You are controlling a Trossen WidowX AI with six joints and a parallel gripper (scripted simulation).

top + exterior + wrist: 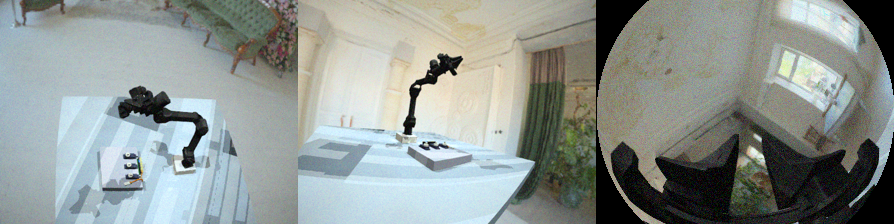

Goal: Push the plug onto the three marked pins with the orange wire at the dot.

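Now: the blue band 160 mm behind my gripper tip, 20 mm to the right of it and 550 mm below it. The rest, counted from my gripper tip: grey printed holder (10 mm ahead, 20 mm to the right, 600 mm below).
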